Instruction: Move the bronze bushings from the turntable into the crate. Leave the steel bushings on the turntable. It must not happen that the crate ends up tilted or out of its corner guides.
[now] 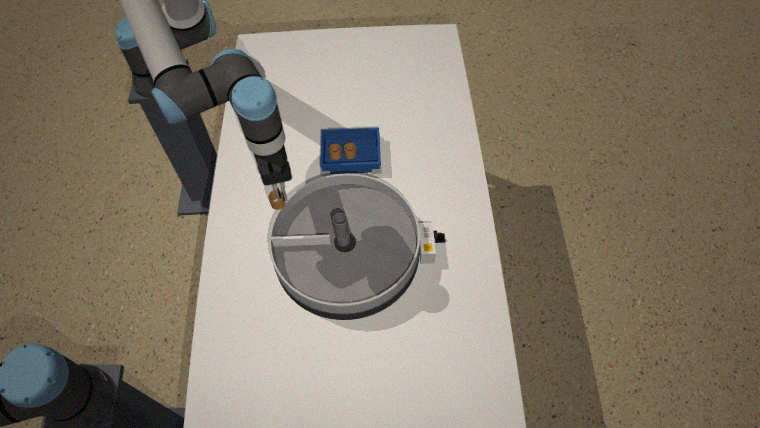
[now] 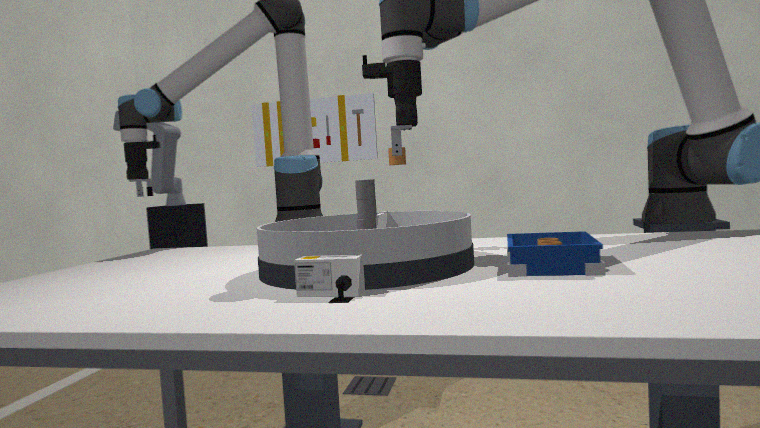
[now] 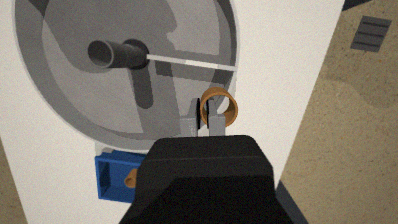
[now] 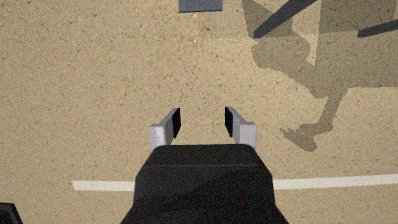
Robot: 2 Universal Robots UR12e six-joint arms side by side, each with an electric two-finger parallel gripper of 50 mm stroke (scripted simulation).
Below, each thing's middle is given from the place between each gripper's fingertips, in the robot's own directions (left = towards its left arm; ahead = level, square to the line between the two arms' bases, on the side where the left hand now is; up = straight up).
Labels:
My left gripper [image 2: 397,155] is now 310 mm to the right of the blue crate [image 2: 541,260], 220 mm above it and 170 mm short of it.

